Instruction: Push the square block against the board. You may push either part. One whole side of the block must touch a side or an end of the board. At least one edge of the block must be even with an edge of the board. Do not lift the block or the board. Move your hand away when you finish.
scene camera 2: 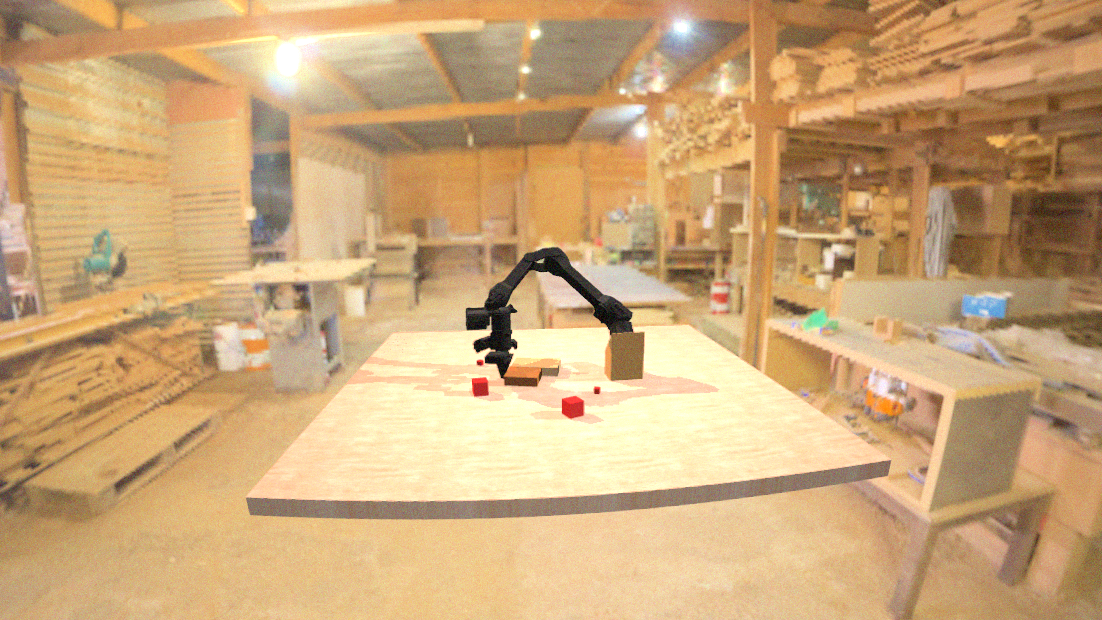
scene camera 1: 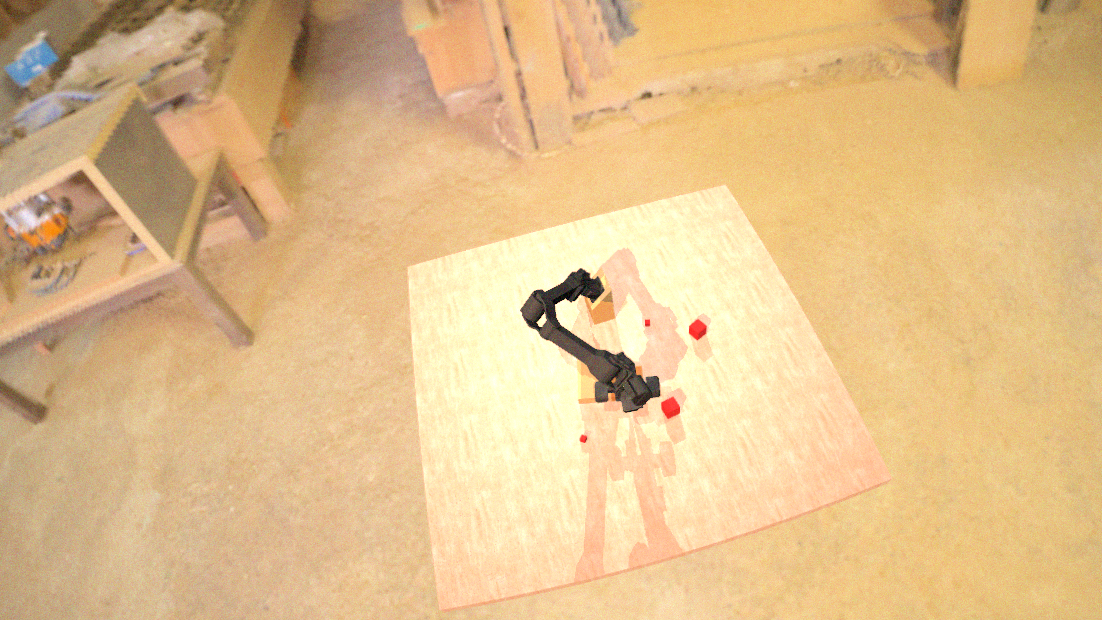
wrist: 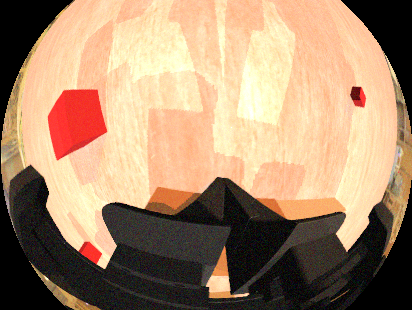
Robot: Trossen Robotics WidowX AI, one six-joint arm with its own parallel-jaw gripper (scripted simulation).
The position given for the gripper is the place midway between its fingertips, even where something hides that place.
gripper: scene camera 2 502, 378; scene camera 1 628, 403; wrist 221, 183
